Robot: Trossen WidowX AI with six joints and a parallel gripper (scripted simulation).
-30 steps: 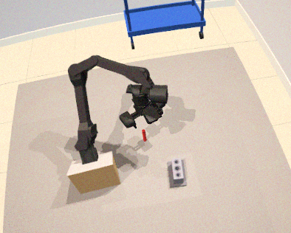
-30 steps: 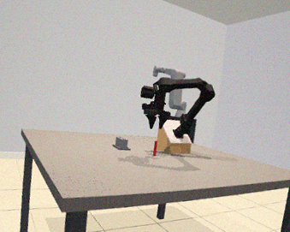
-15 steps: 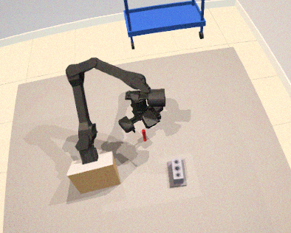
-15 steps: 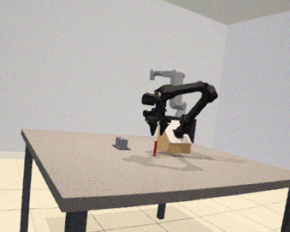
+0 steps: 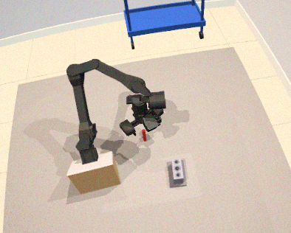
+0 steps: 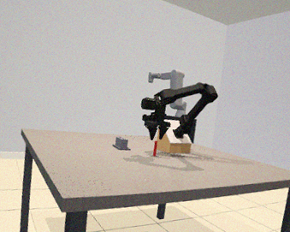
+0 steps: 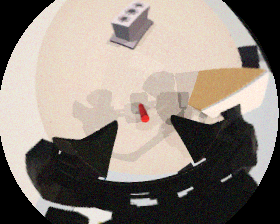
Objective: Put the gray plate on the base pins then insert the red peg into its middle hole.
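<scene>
Right now the red peg is 5 cm below my gripper tip. Also, from my gripper tip: gray plate (8 cm ahead, 21 cm to the right, 4 cm below).
</scene>
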